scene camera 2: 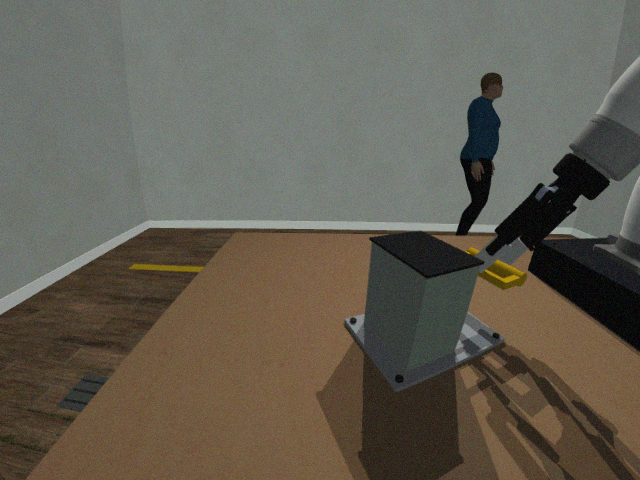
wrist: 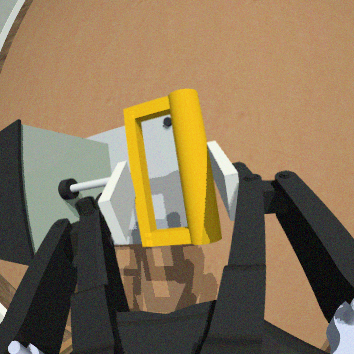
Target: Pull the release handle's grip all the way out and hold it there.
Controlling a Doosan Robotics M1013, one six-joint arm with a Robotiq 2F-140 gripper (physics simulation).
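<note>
The release handle's yellow grip (scene camera 2: pixel 518 280) (wrist: pixel 190 170) is a rectangular loop with a thick round outer bar. It stands off the side of a pale green box (scene camera 2: pixel 395 304) (wrist: pixel 65 160) with a dark top. A thin light rod (wrist: pixel 90 184) shows between the box and the loop in the wrist view, coming from a black collar. My gripper (scene camera 2: pixel 496 258) (wrist: pixel 169 167) is shut on the yellow grip, one light pad at the loop's inner bar and the other at the round bar. The rod's end at the loop is hidden by a pad.
The box stands on a grey bolted base plate (scene camera 2: pixel 385 364) (wrist: pixel 115 142) on the brown table (scene camera 2: pixel 248 361). A black robot pedestal (scene camera 2: pixel 584 279) stands at the right. A person in a blue top (scene camera 2: pixel 483 129) stands beyond the table's far edge.
</note>
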